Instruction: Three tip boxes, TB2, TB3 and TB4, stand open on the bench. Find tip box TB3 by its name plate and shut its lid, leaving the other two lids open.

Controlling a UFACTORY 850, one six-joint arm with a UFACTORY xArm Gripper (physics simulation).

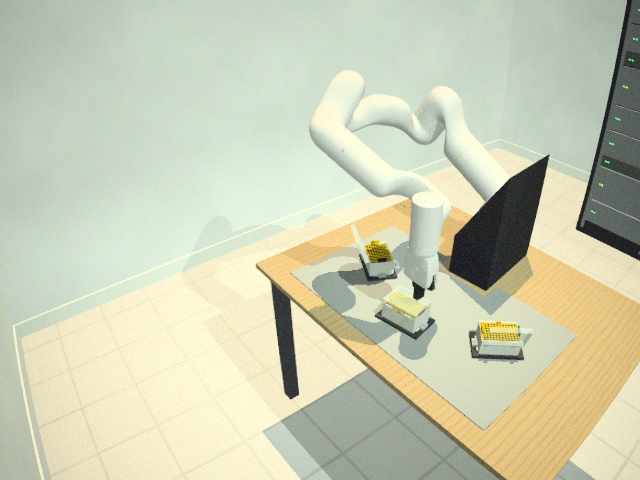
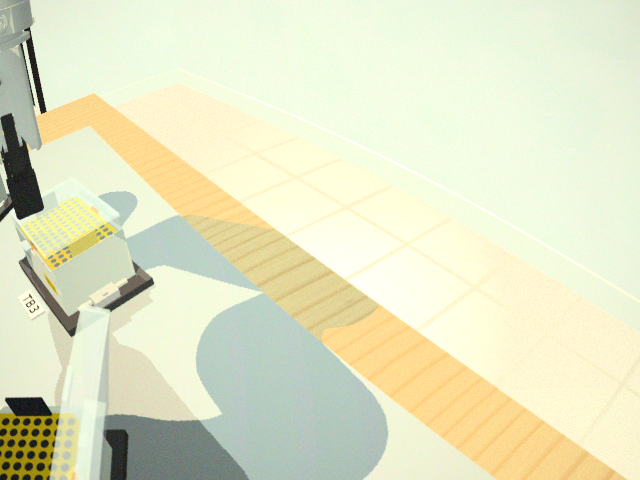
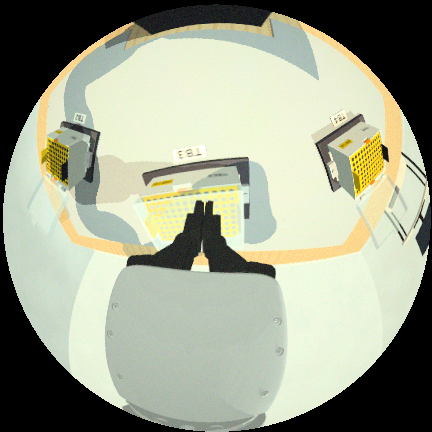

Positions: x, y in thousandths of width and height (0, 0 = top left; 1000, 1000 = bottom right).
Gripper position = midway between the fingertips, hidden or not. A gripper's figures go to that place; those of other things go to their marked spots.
Scene:
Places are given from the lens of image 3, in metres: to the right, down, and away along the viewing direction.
my gripper (image 3: 473, 490): -0.01, -0.01, 0.14
grey mat (image 3: 557, 216): 0.03, -0.15, 0.13
tip box (image 3: 777, 344): 0.17, -0.10, 0.13
The marked spots on the tip box and the grey mat are 0.15 m apart.

